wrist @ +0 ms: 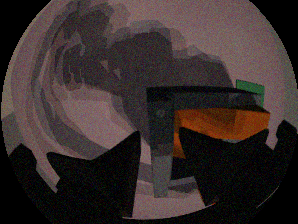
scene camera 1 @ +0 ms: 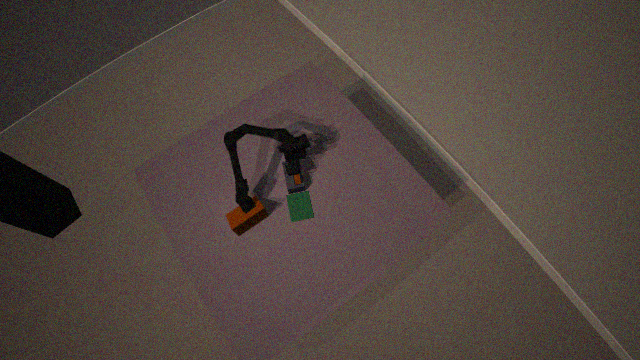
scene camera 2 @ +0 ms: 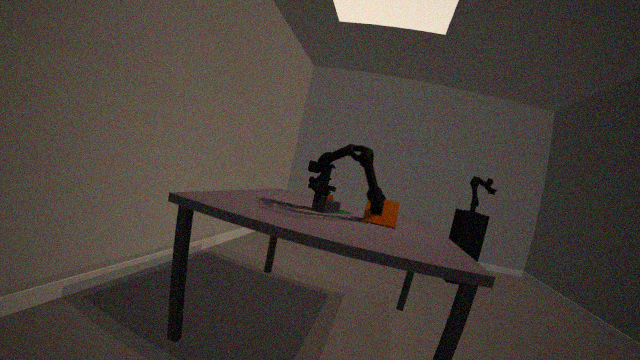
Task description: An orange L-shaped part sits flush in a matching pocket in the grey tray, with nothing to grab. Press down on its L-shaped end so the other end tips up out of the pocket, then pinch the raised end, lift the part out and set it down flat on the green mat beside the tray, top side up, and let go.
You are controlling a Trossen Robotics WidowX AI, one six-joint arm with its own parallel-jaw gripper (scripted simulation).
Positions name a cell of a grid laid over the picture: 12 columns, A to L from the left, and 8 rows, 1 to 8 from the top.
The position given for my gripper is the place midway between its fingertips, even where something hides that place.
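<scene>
An orange L-shaped part (wrist: J5) is visible to me, and so is my gripper (wrist: G5).
</scene>
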